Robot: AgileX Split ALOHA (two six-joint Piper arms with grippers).
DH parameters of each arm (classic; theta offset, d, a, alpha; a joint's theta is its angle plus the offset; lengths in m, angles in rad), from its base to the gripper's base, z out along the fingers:
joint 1: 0 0.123 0 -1.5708
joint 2: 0.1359 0 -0.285 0
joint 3: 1.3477 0 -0.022 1.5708
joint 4: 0 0.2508 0 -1.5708
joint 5: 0 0 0.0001 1.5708
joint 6: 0 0.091 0 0
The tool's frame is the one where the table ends.
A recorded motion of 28 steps. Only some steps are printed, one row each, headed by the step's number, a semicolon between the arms.
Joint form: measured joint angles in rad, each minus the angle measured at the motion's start. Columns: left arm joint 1, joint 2, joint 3, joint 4, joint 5, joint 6; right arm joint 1, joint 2, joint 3, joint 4, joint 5, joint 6.
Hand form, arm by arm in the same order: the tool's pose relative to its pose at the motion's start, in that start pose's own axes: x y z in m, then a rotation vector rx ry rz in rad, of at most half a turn. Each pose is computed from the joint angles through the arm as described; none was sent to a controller.
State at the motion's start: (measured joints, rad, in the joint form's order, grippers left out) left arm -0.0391 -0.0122 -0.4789 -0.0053 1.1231 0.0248; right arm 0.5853 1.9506 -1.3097 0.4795 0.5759 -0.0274
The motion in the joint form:
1: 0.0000 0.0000 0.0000 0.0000 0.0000 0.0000; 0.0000 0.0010 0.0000 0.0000 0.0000 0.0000
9: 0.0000 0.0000 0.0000 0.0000 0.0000 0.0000; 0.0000 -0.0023 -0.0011 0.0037 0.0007 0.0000
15: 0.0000 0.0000 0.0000 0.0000 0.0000 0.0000; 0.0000 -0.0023 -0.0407 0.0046 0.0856 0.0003
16: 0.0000 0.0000 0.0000 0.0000 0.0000 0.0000; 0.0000 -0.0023 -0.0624 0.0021 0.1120 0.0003
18: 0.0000 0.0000 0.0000 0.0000 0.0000 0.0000; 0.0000 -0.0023 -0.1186 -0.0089 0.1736 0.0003
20: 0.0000 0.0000 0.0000 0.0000 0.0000 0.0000; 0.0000 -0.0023 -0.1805 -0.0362 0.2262 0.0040
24: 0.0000 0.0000 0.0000 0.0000 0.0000 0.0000; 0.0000 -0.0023 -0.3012 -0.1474 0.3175 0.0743
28: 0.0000 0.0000 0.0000 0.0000 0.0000 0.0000; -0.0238 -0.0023 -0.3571 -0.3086 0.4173 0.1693
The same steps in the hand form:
1: 0.0000 0.0000 0.0000 0.0000 0.0000 0.0000; 0.0001 -0.0001 0.0004 0.0004 0.0009 0.0003
9: 0.0000 0.0000 0.0000 0.0000 0.0000 0.0000; -0.0004 0.0007 -0.0010 -0.0033 -0.0024 0.0022
15: 0.0000 0.0000 0.0000 0.0000 0.0000 0.0000; -0.0028 0.0066 -0.0068 -0.0202 0.0470 -0.0075
16: 0.0000 0.0000 0.0000 0.0000 0.0000 0.0000; -0.0059 0.0096 -0.0102 -0.0269 0.0539 -0.0157
18: 0.0000 0.0000 0.0000 0.0000 0.0000 0.0000; -0.0140 0.0168 -0.0191 -0.0399 0.0650 -0.0407
20: 0.0000 0.0000 0.0000 0.0000 0.0000 0.0000; -0.0237 0.0236 -0.0295 -0.0414 0.0613 -0.0755
24: 0.0000 0.0000 0.0000 0.0000 0.0000 0.0000; -0.0424 0.0318 -0.0515 0.0094 0.0373 -0.1140
28: 0.0000 0.0000 0.0000 0.0000 0.0000 0.0000; -0.0512 0.0168 -0.0659 0.1453 0.0566 -0.1060

